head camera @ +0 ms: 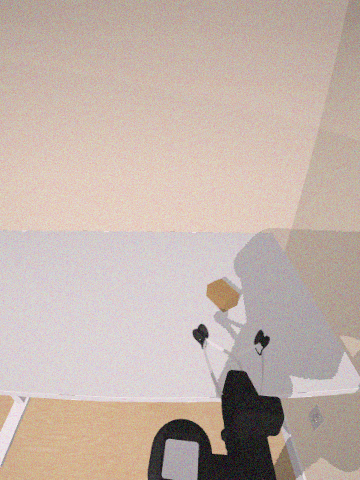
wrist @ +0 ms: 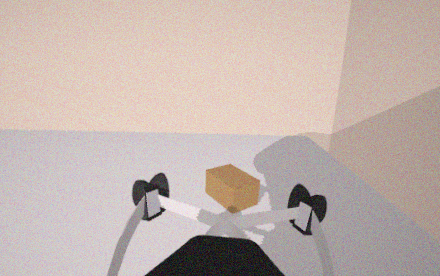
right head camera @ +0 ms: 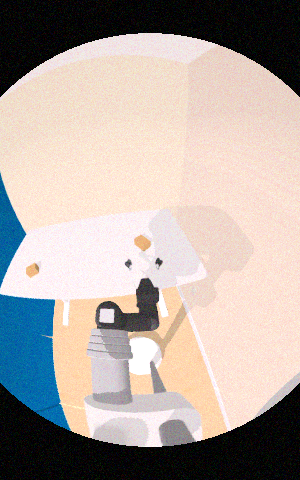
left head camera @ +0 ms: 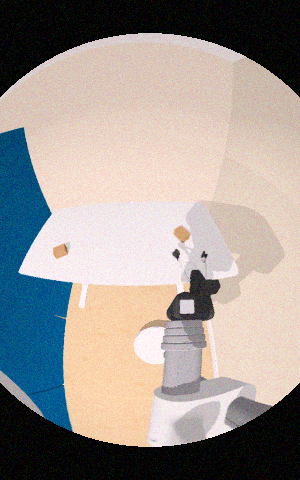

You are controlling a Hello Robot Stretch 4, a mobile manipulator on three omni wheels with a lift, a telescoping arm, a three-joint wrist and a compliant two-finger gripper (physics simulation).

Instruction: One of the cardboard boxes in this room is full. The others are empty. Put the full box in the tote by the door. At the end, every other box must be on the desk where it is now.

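Where they show: gripper, fingertip midpoint: (head camera: 230, 330) (wrist: 228, 194) (right head camera: 142, 259) (left head camera: 189, 251); robot's base, origin of the base link: (right head camera: 140, 354) (left head camera: 154, 343).
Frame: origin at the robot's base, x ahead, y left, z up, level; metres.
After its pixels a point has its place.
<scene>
A closed cardboard box (head camera: 222, 295) {x 0.664, y -0.087, z 0.972 m} (left head camera: 182, 233) {x 0.668, y -0.090, z 0.972 m} (right head camera: 142, 242) {x 0.665, y -0.093, z 0.973 m} (wrist: 232, 188) {x 0.642, y -0.092, z 0.971 m} stands on the right part of the white desk (head camera: 100, 310) {x 0.596, y 0.293, z 0.922 m} (left head camera: 120, 250) {x 0.542, y 0.275, z 0.922 m} (right head camera: 90, 255) {x 0.620, y 0.246, z 0.922 m} (wrist: 60, 200) {x 0.633, y 0.225, z 0.922 m}. A second cardboard box (left head camera: 60, 251) {x 0.454, y 0.656, z 0.966 m} (right head camera: 32, 270) {x 0.455, y 0.654, z 0.964 m} stands on the desk's left part. My gripper (head camera: 231, 337) {x 0.465, y -0.087, z 1.058 m} (left head camera: 190, 254) {x 0.465, y -0.087, z 1.058 m} (right head camera: 144, 263) {x 0.465, y -0.087, z 1.058 m} (wrist: 228, 194) {x 0.465, y -0.087, z 1.058 m} is open and empty. It is over the desk, on the near side of the right box, which shows between and beyond the fingertips in the wrist view. Whether either box is full cannot be seen. The tote and the door do not show.
A beige wall (head camera: 150, 125) {x 1.146, y 0.228, z 1.396 m} (wrist: 150, 65) {x 1.148, y 0.213, z 1.151 m} rises behind the desk, and another wall (left head camera: 260, 325) {x 0.070, y -0.641, z 0.818 m} (right head camera: 250, 350) {x -0.119, y -0.667, z 0.791 m} stands close on the right. A blue surface (left head camera: 30, 340) {x -0.281, y 1.063, z 0.545 m} (right head camera: 25, 350) {x -0.169, y 1.079, z 0.449 m} is at the left. Desk legs (head camera: 12, 420) {x 0.496, y 0.949, z -0.003 m} (left head camera: 83, 295) {x 0.443, y 0.932, z -0.003 m} stand below the front edge. My arm's shadow falls across the desk's right end.
</scene>
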